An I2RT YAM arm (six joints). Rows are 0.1 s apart.
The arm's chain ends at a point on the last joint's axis. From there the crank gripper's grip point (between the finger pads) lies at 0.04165 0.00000 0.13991 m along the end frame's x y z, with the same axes.
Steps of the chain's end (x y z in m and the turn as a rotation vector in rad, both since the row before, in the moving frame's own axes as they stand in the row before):
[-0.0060, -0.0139, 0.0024, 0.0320, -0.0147, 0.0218]
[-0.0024, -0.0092, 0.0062, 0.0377, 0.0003, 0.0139]
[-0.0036, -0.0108, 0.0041, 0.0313, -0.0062, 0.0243]
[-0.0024, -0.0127, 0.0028, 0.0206, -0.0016, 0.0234]
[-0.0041, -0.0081, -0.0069, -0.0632, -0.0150, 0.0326]
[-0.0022, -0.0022, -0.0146, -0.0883, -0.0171, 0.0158]
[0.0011, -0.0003, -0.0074, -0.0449, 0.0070, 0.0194]
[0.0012, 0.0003, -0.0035, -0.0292, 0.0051, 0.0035]
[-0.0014, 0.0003, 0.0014, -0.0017, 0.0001, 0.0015]
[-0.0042, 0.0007, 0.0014, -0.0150, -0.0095, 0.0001]
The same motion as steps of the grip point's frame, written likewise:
[-0.0080, -0.0175, 0.0029, 0.0320, -0.0147, 0.0218]
[-0.0023, -0.0139, 0.0061, 0.0377, 0.0003, 0.0139]
[-0.0044, -0.0142, 0.0043, 0.0313, -0.0062, 0.0243]
[-0.0026, -0.0146, 0.0028, 0.0206, -0.0016, 0.0234]
[-0.0064, 0.0021, -0.0066, -0.0632, -0.0150, 0.0326]
[-0.0047, 0.0108, -0.0145, -0.0883, -0.0171, 0.0158]
[0.0020, 0.0068, -0.0079, -0.0449, 0.0070, 0.0194]
[0.0019, 0.0045, -0.0038, -0.0292, 0.0051, 0.0035]
[-0.0014, 0.0006, 0.0014, -0.0017, 0.0001, 0.0015]
[-0.0055, 0.0028, 0.0018, -0.0150, -0.0095, 0.0001]

